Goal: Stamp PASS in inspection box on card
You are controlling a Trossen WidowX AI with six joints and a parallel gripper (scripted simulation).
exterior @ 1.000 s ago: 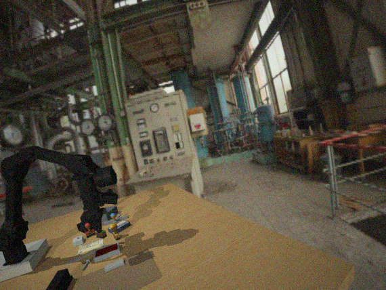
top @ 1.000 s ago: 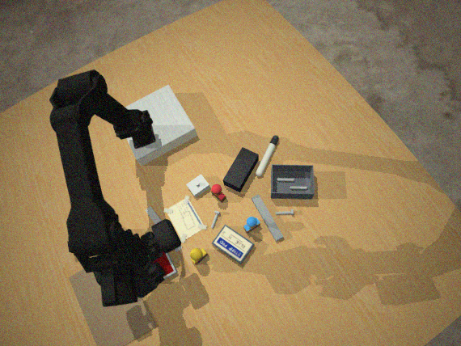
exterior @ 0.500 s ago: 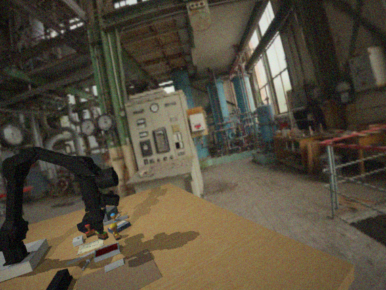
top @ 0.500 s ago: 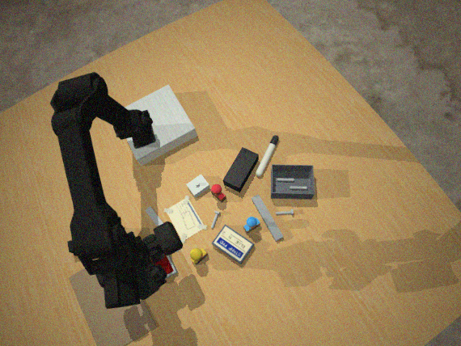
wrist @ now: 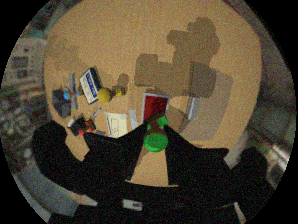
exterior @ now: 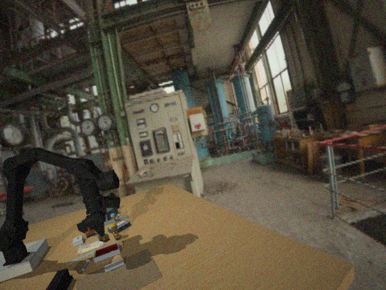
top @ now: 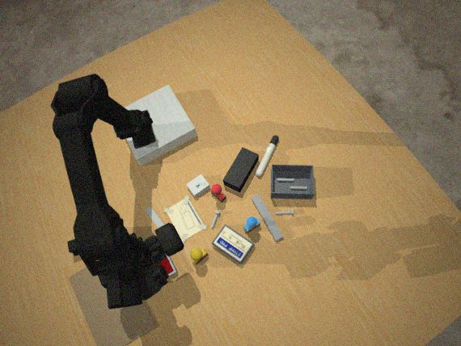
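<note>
My gripper tip is 70 mm above the red ink pad. Round my gripper tip: yellow stamp 20 mm ahead, 100 mm to the left, 60 mm below; then green-knobbed stamp right at my gripper tip; then cream card 90 mm behind, 100 mm to the left, 80 mm below.
</note>
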